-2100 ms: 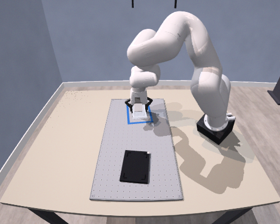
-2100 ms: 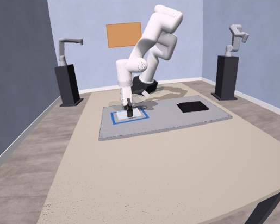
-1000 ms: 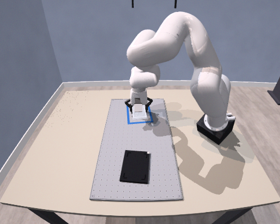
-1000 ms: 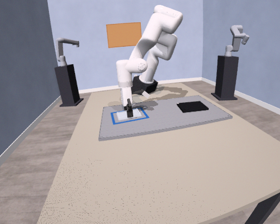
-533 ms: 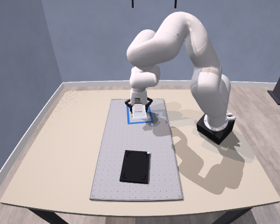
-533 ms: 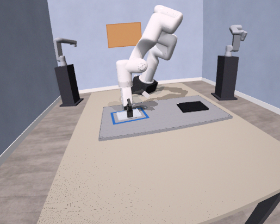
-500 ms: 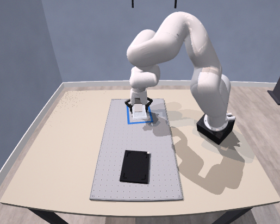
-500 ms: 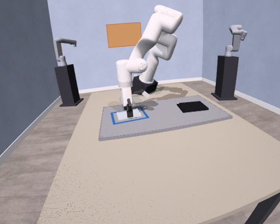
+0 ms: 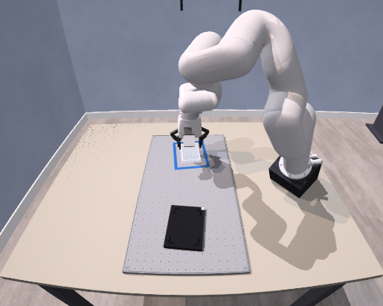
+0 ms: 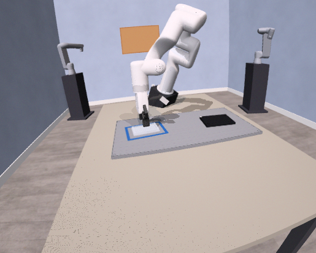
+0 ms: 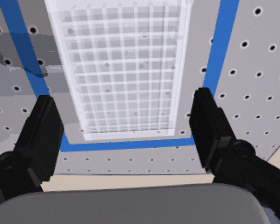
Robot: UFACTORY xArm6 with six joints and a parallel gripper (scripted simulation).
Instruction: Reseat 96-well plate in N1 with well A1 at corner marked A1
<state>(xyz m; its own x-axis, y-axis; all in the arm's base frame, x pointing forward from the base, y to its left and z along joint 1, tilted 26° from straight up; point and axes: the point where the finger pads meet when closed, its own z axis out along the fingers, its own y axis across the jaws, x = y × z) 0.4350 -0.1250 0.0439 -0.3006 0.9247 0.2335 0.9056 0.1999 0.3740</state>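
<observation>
Now: the 96-well plate 5 cm below my hand. The rest, counted from my hand: white A1 mark: 30 cm to the left, 11 cm behind, 4 cm below; black plate nest N1: 38 cm to the left, 7 cm behind, 4 cm below.
</observation>
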